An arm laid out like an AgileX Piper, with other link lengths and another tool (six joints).
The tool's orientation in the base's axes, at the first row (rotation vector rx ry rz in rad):
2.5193, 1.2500, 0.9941
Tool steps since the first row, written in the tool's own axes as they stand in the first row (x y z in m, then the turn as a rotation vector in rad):
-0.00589, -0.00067, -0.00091, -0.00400, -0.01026, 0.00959
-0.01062, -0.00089, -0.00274, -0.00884, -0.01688, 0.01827
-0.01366, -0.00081, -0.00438, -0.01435, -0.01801, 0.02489
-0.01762, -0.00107, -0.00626, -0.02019, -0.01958, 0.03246
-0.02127, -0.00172, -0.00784, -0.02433, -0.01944, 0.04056
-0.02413, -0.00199, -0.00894, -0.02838, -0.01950, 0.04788
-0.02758, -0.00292, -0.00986, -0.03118, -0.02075, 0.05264
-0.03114, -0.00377, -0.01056, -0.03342, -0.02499, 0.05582
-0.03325, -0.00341, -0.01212, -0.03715, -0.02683, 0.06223
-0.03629, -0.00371, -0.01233, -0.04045, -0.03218, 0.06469
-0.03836, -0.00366, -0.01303, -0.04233, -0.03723, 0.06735
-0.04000, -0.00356, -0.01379, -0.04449, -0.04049, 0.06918
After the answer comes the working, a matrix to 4 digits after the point.
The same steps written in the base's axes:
-0.00354, -0.00416, -0.00248, -0.00240, 0.00491, -0.01354
-0.00686, -0.00786, -0.00350, -0.00336, 0.00673, -0.02531
-0.00914, -0.01044, -0.00371, -0.00232, 0.00423, -0.03356
-0.01219, -0.01354, -0.00433, -0.00112, 0.00191, -0.04289
-0.01518, -0.01611, -0.00519, 0.00226, -0.00014, -0.05109
-0.01727, -0.01826, -0.00586, 0.00506, -0.00211, -0.05872
-0.01994, -0.02041, -0.00724, 0.00602, -0.00274, -0.06427
-0.02246, -0.02266, -0.00881, 0.00428, -0.00127, -0.06955
-0.02411, -0.02471, -0.00851, 0.00549, -0.00199, -0.07706
-0.02574, -0.02685, -0.00997, 0.00213, -0.00072, -0.08277
-0.02704, -0.02854, -0.01043, -0.00030, 0.00147, -0.08782
-0.02815, -0.02996, -0.01062, -0.00221, 0.00218, -0.09162

The tool's axes in the first row as the columns of a matrix, in the base's axes (rounded; the answer above uses it unrounded):
0.4302, 0.6507, 0.6256
0.7561, -0.6384, 0.1441
0.4932, 0.4110, -0.7667

